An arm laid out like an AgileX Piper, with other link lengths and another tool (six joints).
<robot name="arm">
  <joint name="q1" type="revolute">
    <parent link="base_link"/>
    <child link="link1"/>
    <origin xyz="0 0 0.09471"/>
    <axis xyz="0 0 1"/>
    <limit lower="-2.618" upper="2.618"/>
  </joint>
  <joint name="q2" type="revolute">
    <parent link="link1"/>
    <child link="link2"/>
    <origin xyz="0 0 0"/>
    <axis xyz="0 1 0"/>
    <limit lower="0" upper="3.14"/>
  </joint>
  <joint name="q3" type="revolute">
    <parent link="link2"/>
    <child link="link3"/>
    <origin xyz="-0.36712 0 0.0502"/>
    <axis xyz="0 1 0"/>
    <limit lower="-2.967" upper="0"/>
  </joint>
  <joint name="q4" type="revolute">
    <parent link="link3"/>
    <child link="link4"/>
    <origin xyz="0.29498 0 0.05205"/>
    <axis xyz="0.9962 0 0.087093"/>
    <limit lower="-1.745" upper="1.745"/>
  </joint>
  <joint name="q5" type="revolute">
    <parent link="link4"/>
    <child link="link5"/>
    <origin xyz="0 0 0"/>
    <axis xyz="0 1 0"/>
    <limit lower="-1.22" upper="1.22"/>
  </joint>
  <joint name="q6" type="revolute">
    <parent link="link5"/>
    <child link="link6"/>
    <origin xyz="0.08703 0 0.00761"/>
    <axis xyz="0.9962 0 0.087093"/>
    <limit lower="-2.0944" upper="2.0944"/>
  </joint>
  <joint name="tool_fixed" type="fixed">
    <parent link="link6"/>
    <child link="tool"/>
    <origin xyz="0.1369 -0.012 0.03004" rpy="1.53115 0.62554 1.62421"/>
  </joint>
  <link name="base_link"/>
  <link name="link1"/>
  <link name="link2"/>
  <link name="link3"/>
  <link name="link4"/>
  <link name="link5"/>
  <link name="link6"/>
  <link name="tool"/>
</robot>
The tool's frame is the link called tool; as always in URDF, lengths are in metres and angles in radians.
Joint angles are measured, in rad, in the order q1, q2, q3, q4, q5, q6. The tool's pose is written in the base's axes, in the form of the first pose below.
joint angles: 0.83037, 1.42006, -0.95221, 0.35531, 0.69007, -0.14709
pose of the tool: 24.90 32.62 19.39 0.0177 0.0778 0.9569 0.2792
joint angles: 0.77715, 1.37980, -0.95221, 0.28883, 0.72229, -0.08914
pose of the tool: 26.31 29.90 20.37 0.0378 0.1078 0.9565 0.2685
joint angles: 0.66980, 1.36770, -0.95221, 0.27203, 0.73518, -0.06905
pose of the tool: 29.16 26.50 20.63 0.0537 0.1627 0.9495 0.2629
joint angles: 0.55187, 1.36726, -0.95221, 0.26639, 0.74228, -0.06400
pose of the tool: 31.98 22.76 20.55 0.0674 0.2192 0.9391 0.2560
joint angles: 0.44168, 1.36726, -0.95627, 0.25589, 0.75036, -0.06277
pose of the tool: 34.28 18.99 20.59 0.0822 0.2682 0.9274 0.2476
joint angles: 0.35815, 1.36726, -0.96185, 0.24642, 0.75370, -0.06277
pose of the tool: 35.85 15.98 20.76 0.0956 0.3039 0.9166 0.2416
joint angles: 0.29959, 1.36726, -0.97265, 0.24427, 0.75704, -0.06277
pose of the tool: 36.93 13.90 21.17 0.1059 0.3291 0.9071 0.2403
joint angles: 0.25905, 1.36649, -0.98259, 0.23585, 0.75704, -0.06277
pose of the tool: 37.72 12.33 21.60 0.1169 0.3445 0.9005 0.2381
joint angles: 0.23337, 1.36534, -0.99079, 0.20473, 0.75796, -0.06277
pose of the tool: 38.28 10.97 21.92 0.1304 0.3485 0.8998 0.2277
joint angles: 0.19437, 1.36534, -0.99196, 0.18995, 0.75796, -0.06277
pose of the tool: 38.74 9.27 21.94 0.1386 0.3627 0.8949 0.2200
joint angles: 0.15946, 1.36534, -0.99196, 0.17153, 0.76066, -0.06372
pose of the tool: 39.02 7.66 21.88 0.1453 0.3741 0.8915 0.2100
